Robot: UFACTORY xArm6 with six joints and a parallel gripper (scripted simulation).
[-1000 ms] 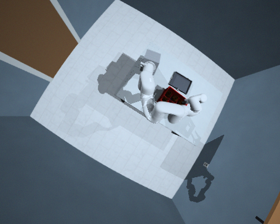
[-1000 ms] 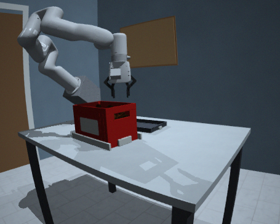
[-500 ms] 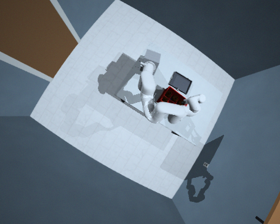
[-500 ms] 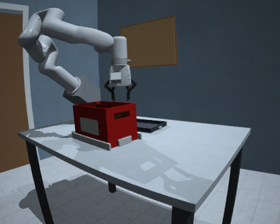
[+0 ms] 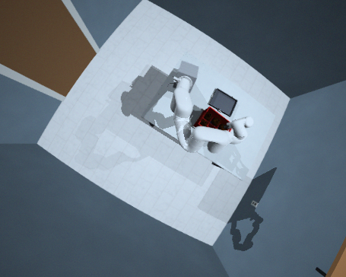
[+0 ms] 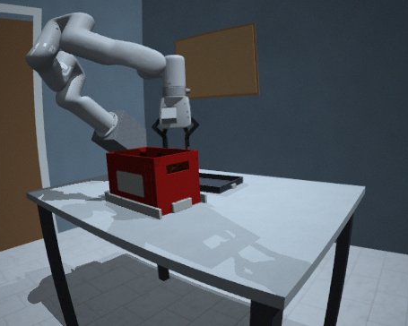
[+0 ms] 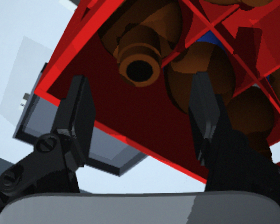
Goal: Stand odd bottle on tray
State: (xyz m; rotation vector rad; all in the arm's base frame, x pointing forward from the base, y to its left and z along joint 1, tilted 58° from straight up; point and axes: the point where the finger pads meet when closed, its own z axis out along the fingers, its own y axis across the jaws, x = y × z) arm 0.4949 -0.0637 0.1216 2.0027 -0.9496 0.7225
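Right now my hand is 120 mm above the red crate, 100 mm past it and 20 mm to the left of it. From my hand the other things lie so: glass bottle 170 mm behind, 110 mm below, 30 mm to the left; then dark tray 260 mm to the left, 190 mm below, 50 mm behind.
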